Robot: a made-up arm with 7 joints.
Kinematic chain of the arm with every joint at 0, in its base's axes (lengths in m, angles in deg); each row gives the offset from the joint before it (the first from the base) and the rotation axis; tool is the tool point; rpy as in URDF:
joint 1: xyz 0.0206 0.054 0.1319 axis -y
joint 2: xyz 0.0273 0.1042 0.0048 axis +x
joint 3: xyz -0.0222 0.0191 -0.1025 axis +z
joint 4: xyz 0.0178 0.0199 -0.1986 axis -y
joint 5: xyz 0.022 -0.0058 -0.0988 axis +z
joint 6: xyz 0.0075 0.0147 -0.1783 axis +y
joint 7: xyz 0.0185 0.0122 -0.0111 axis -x
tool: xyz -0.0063 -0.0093 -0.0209 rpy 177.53 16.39 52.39
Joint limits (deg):
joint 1: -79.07..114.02
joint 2: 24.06..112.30
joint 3: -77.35..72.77
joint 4: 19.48..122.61
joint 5: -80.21..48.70
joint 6: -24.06..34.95
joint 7: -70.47..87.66
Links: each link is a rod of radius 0.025 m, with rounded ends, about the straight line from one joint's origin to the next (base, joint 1, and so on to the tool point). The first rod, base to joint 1, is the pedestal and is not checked.
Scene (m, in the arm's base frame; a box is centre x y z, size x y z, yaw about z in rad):
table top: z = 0
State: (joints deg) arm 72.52 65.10 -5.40 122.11 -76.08 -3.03 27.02
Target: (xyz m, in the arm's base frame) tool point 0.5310 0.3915 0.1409
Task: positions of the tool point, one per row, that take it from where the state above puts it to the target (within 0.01 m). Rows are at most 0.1 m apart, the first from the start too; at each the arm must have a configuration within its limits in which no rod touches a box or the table.
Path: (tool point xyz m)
1: 0.2107 0.2954 0.3790
2: 0.2829 0.3337 0.3726
3: 0.3567 0.3650 0.3433
4: 0.4265 0.3860 0.2926
5: 0.4863 0.3950 0.2235
6: 0.5310 0.3915 0.1409

